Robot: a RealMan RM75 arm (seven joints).
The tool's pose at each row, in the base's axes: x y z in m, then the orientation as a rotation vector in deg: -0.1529, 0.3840, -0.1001, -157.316, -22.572, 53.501; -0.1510, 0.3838, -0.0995, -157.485, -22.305, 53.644; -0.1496, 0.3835, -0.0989, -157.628, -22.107, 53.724; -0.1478, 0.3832, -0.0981, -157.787, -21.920, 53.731; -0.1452, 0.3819, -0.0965, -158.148, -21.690, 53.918; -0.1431, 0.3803, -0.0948, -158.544, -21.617, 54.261; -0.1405, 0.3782, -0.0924, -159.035, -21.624, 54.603; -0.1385, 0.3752, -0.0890, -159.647, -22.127, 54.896; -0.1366, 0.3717, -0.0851, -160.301, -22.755, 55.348; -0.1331, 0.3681, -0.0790, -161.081, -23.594, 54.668; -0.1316, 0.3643, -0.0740, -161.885, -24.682, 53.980; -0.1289, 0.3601, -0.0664, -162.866, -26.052, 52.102
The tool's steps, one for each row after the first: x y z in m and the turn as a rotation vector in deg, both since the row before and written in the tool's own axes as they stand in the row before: 0.0010, 0.0004, -0.0017, -0.088, -0.056, 0.245; 0.0006, 0.0004, -0.0014, -0.077, -0.022, 0.183; 0.0008, 0.0004, -0.0018, -0.081, 0.028, 0.171; 0.0007, 0.0012, -0.0030, -0.281, -0.069, 0.300; 0.0002, 0.0014, -0.0028, -0.395, -0.183, 0.244; 0.0000, 0.0018, -0.0037, -0.506, -0.178, 0.231; -0.0013, 0.0024, -0.0042, -0.766, -0.170, -0.023; -0.0018, 0.0027, -0.0045, -0.877, -0.280, -0.054; -0.0020, 0.0027, -0.0072, -0.837, 0.468, -0.296; -0.0029, 0.0028, -0.0050, -0.946, 0.454, -0.426; -0.0035, 0.0030, -0.0078, -0.994, 1.231, -0.674
